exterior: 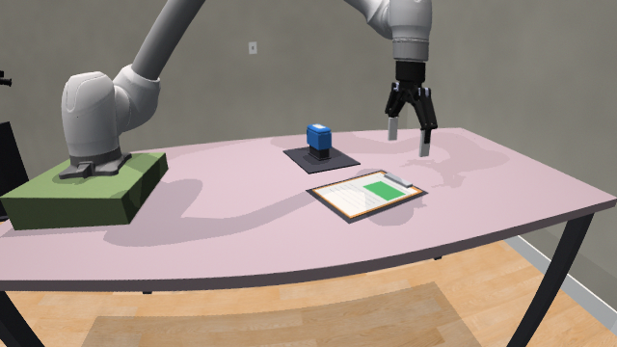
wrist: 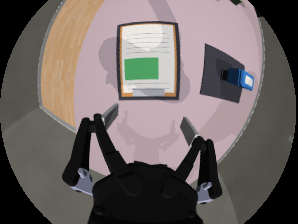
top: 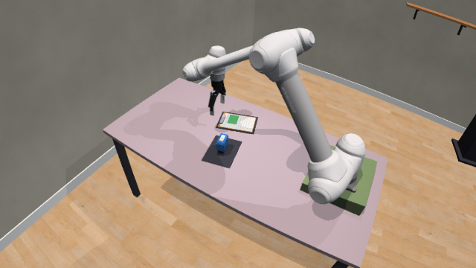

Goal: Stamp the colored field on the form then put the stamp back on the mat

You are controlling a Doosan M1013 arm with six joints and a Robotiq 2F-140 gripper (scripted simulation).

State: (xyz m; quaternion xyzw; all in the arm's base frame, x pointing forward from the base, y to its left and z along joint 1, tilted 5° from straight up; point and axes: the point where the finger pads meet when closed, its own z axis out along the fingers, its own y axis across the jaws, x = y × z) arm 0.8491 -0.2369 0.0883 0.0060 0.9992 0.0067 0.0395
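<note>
My gripper is now 250 mm to the right of the blue stamp, 160 mm past it and 50 mm above it. From my hand the other things lie so: dark mat: 250 mm to the left, 160 mm behind, 100 mm below; then clipboard: 120 mm behind, 100 mm below, 30 mm to the right.
</note>
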